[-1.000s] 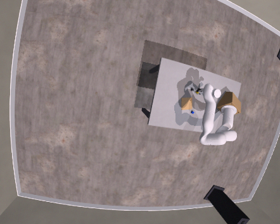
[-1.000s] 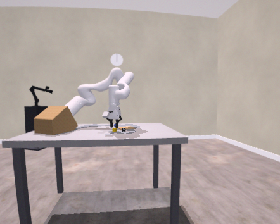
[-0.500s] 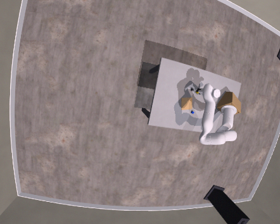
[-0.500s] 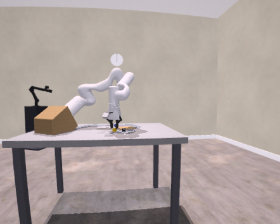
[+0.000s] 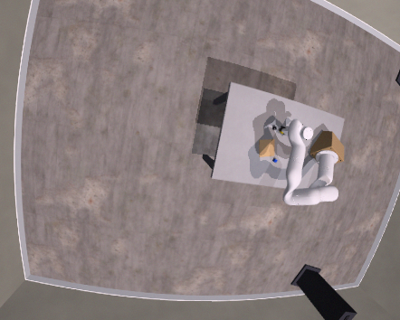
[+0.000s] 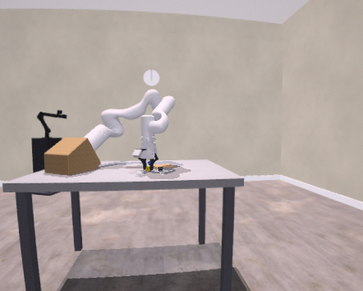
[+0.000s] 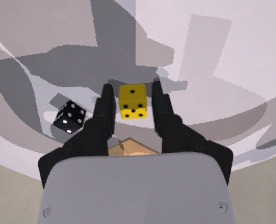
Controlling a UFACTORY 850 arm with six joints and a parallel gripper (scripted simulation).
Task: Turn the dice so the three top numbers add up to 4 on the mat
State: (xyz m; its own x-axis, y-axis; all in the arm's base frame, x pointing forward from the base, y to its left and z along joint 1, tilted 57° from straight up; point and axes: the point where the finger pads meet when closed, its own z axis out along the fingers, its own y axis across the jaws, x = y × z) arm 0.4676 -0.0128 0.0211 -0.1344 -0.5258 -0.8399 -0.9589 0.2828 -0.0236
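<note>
My hand is 1 cm above the yellow die. From my hand the other things lie so: tan mat 18 cm to the left, 5 cm ahead, 2 cm below; black die 8 cm ahead, 1 cm to the left, 1 cm below; blue die 24 cm to the left, 7 cm behind, 1 cm below.
</note>
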